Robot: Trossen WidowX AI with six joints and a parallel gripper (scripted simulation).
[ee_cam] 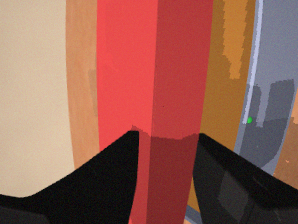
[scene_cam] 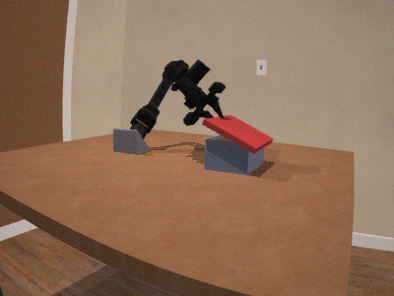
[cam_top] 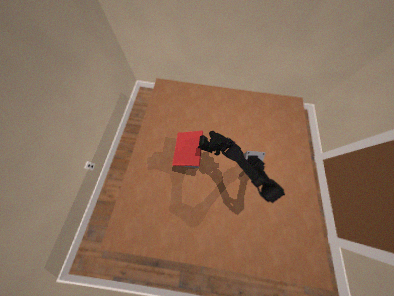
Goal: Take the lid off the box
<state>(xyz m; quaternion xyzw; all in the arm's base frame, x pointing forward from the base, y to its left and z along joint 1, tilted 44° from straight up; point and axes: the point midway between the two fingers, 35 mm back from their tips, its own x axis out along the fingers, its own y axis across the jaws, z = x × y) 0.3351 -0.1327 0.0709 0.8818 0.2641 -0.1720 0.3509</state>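
My gripper is now 10 cm short of the red lid, 1 cm to the left of it and 5 cm above it. Round my hand: blue-grey storage box 9 cm ahead, 1 cm to the right, 12 cm below.
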